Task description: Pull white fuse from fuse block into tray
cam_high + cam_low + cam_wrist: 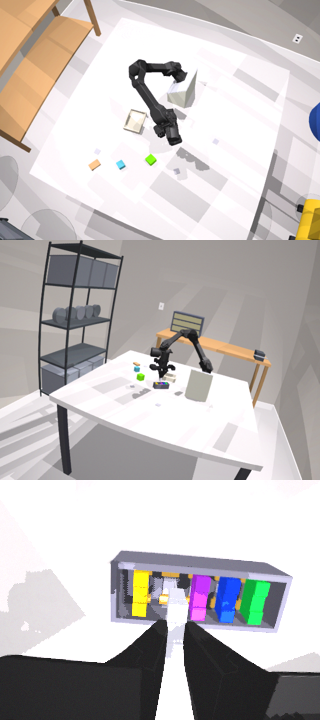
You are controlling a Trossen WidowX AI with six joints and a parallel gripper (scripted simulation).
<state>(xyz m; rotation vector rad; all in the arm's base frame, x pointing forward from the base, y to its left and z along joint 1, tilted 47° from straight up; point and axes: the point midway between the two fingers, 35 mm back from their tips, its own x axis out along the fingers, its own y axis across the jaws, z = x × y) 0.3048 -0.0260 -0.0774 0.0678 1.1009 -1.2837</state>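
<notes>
Right now my gripper tip is 1 cm past the purple fuse, 1 cm to the left of it and 5 cm above it. Round my gripper tip: yellow fuse 2 cm ahead, 1 cm to the left, 5 cm below; blue fuse 3 cm behind, 2 cm to the right, 5 cm below; white fuse 1 cm below.
</notes>
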